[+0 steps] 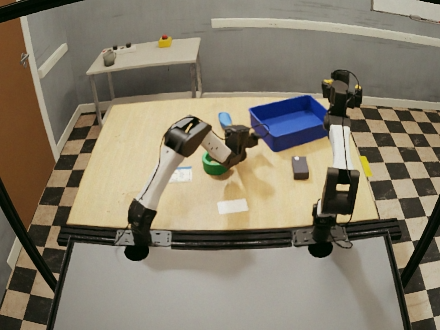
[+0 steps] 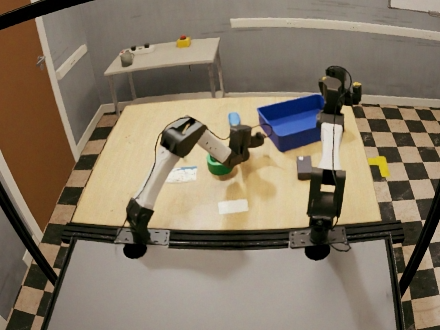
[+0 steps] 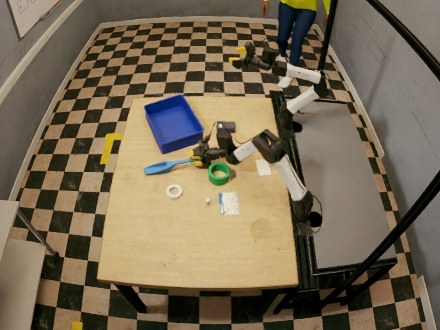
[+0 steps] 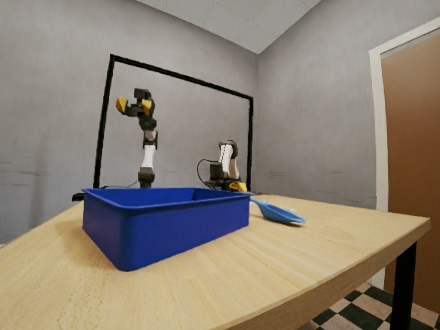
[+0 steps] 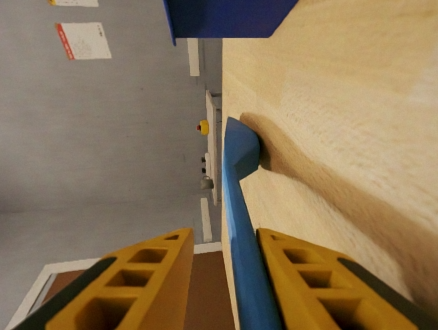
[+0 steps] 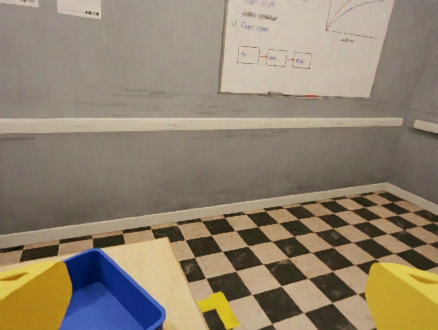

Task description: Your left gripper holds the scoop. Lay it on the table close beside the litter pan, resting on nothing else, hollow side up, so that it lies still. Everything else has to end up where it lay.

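Places are measured from the left arm's base along level axes (x ahead, y left, z up), in centimetres.
Where they show: left gripper, fingertip midpoint: (image 3: 188, 159) (image 5: 224, 236); right gripper, fingertip midpoint: (image 3: 232, 54) (image 4: 130, 99) (image 6: 217, 275); left arm's base, link origin: (image 1: 143, 239) (image 2: 142, 238) (image 3: 301, 217); right arm's base, link origin: (image 1: 319, 236) (image 2: 318, 238) (image 3: 286, 126).
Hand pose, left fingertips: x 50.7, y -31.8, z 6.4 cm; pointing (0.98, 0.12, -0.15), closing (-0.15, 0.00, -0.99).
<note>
Things, the pixels of their top centre, and the offset from my left fingertips.
- blue scoop, top centre: (image 5: 206, 165) (image 4: 263, 197) (image 2: 234, 119) (image 1: 226, 119) (image 3: 170, 161) dx +8.6, dy +1.0, dz +0.2 cm
- litter pan, top centre: (image 4: 176, 192) (image 2: 301, 112) (image 1: 293, 113) (image 3: 171, 117) dx +9.1, dy -28.2, dz +2.2 cm
- green ring, top centre: (image 1: 215, 156) (image 2: 219, 156) (image 3: 219, 170) dx -14.1, dy +6.3, dz -1.3 cm
- white ring, top centre: (image 3: 174, 190) dx +7.0, dy +14.6, dz -4.8 cm
- small white piece, top centre: (image 3: 207, 199) dx -8.2, dy +21.3, dz -2.9 cm
- printed card, top centre: (image 1: 176, 174) (image 2: 180, 174) (image 3: 229, 203) dx -17.9, dy +21.5, dz -6.0 cm
- dark box, top centre: (image 2: 304, 162) (image 1: 300, 163) (image 3: 226, 124) dx -19.7, dy -25.8, dz -2.0 cm
- white card, top centre: (image 2: 233, 206) (image 1: 232, 206) (image 3: 263, 166) dx -36.2, dy +1.0, dz -6.0 cm
The blue scoop (image 1: 225, 119) (image 2: 234, 120) (image 3: 160, 168) (image 4: 280, 214) (image 5: 241, 150) points away from the arms, beside the litter pan (image 1: 300, 138) (image 3: 182, 142) (image 4: 175, 230) (image 5: 225, 20) with a small gap. Its hollow faces up; its bowl is low at the table, and its handle slopes up toward my left gripper (image 3: 194, 159) (image 5: 225, 231). That gripper's fingers stand apart around the handle, with a gap on one side and the handle close to the other finger. Whether the handle end touches the table is hidden. My right gripper (image 3: 237, 56) (image 4: 134, 106) (image 6: 217, 275) is open, empty and raised high.
A green ring (image 1: 215, 169) (image 3: 219, 181) stands just beside my left gripper. A white ring (image 3: 174, 195), a small white piece (image 3: 208, 201) and a printed card (image 3: 231, 203) lie nearby. A dark box (image 1: 300, 168) and a white card (image 1: 232, 206) lie toward the arms.
</note>
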